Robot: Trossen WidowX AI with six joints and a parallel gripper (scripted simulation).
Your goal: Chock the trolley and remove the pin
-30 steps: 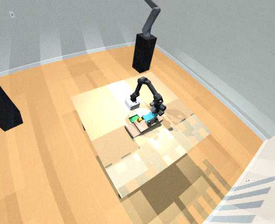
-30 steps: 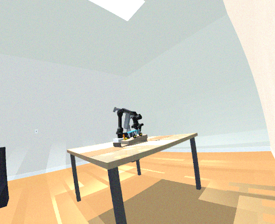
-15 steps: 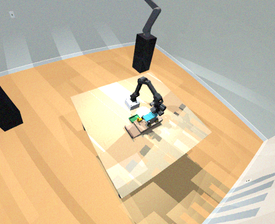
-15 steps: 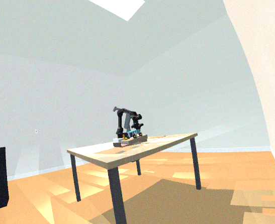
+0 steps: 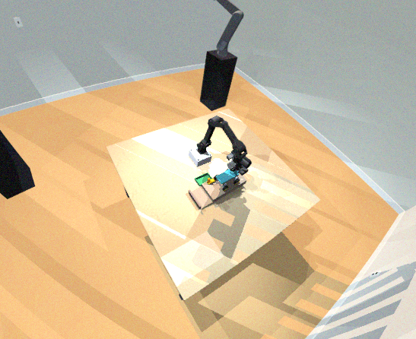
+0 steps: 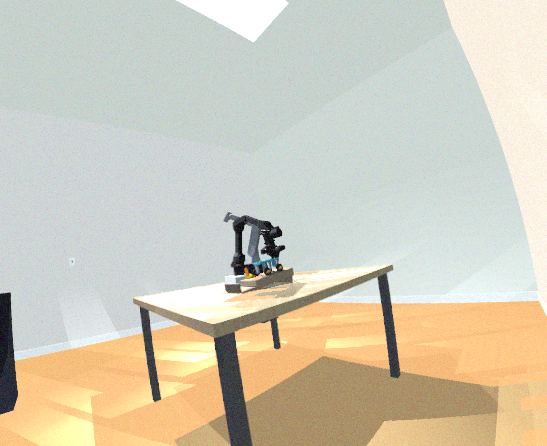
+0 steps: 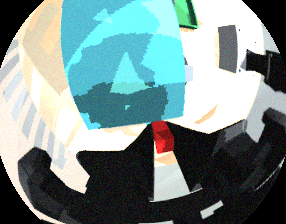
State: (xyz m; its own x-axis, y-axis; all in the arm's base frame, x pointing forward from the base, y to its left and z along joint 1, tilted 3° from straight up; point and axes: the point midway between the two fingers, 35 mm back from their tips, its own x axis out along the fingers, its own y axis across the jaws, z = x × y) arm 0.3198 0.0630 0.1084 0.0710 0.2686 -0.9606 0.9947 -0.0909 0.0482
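My gripper tip is 12 cm past the green tray, 20 cm to the left of it and 14 cm above it. Also, from my gripper tip: red-headed stop pin: right at my gripper tip; wooden ramp: 1 cm ahead, 11 cm to the right, 9 cm below; teal trolley: 1 cm ahead, 11 cm to the right, 2 cm below.
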